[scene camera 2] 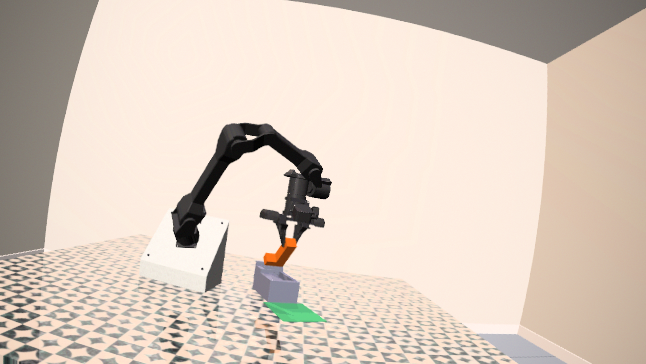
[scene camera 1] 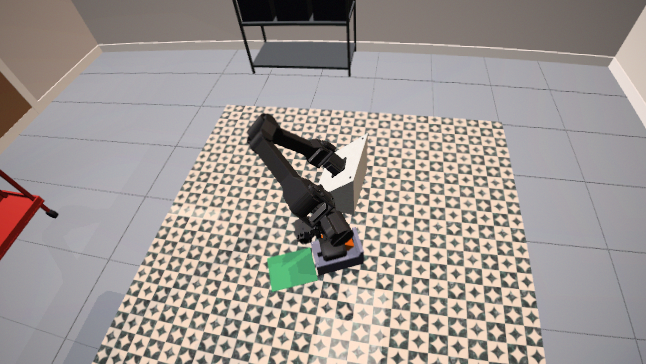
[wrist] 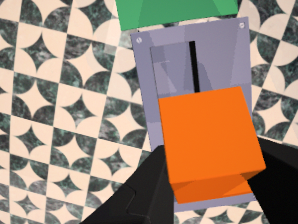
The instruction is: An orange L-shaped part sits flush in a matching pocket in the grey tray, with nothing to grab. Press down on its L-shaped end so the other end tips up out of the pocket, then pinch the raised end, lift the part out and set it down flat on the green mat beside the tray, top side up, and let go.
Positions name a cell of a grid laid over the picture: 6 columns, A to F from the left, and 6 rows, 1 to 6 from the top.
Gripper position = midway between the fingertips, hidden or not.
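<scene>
My gripper (scene camera 2: C5), (scene camera 1: D4), (wrist: E5): holding orange L-shaped part (wrist: E4).
</scene>
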